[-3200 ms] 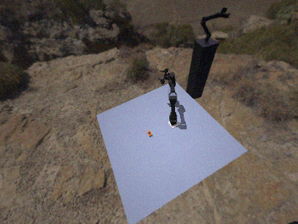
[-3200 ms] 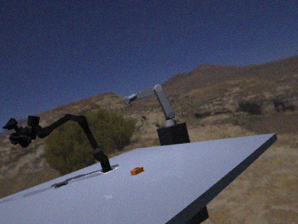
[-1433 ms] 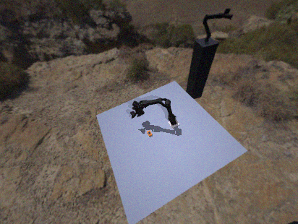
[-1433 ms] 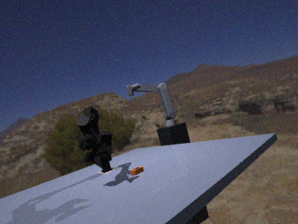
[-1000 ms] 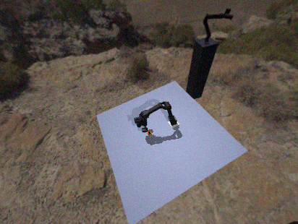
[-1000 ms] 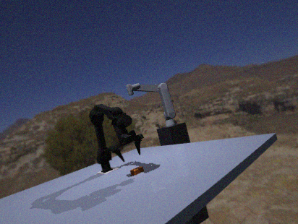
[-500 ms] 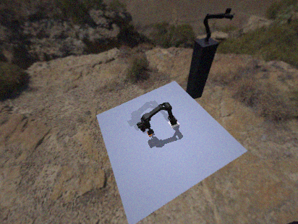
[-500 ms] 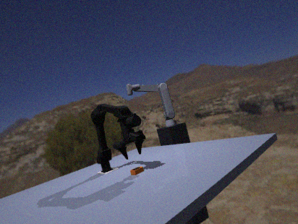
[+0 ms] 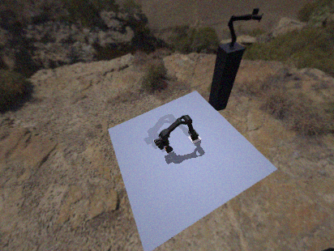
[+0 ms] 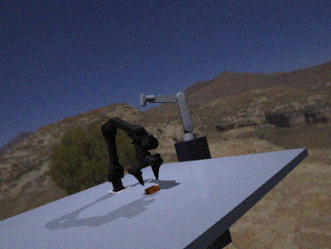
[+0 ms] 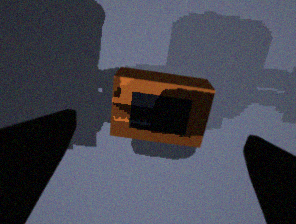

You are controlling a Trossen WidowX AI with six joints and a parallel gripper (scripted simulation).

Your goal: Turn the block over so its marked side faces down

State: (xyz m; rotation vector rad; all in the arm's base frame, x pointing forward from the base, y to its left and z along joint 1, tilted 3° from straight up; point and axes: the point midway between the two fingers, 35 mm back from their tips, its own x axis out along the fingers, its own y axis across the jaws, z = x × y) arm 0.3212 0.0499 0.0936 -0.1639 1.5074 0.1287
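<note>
Now: the block 3 cm below my gripper tip.
</note>
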